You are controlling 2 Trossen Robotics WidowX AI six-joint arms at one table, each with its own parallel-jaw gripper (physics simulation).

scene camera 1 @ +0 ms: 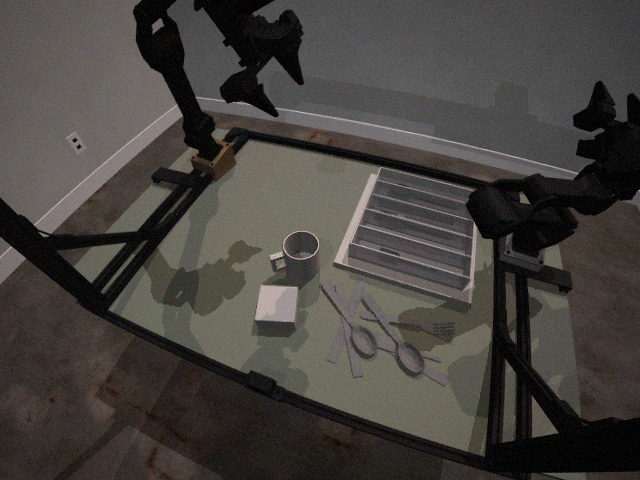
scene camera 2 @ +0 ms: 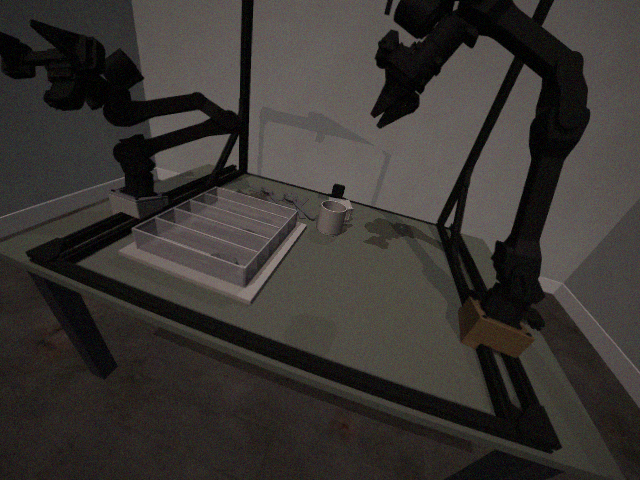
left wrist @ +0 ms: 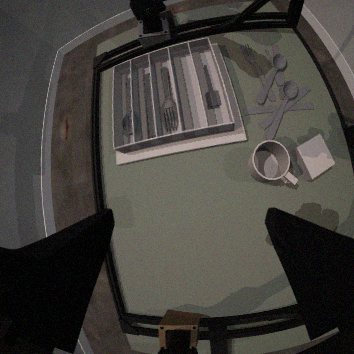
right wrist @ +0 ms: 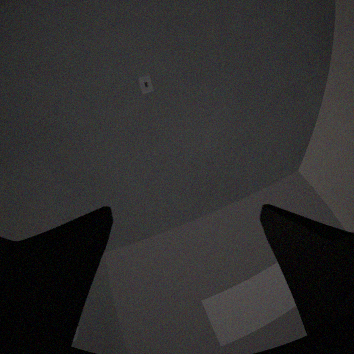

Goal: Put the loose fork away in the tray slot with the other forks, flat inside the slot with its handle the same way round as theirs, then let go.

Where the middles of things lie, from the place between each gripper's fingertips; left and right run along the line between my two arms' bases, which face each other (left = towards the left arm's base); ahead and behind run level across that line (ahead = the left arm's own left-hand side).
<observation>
Right now my left hand is 30 cm above the white mug (left wrist: pixel 269 160), 13 cm past it and 6 cm to the left of it. The rest, counted from my left hand: white box (scene camera 1: pixel 277 308) (32 cm below, 25 cm behind, 7 cm to the right); cutlery tray (scene camera 1: pixel 436 242) (31 cm below, 29 cm to the right, 9 cm ahead).
Now: right hand 37 cm above the cutlery tray, 30 cm to the right of it and 17 cm past it. Also, from my right hand: white box: 52 cm to the left, 51 cm behind, 38 cm below; then white mug: 53 cm to the left, 39 cm behind, 35 cm below.
</observation>
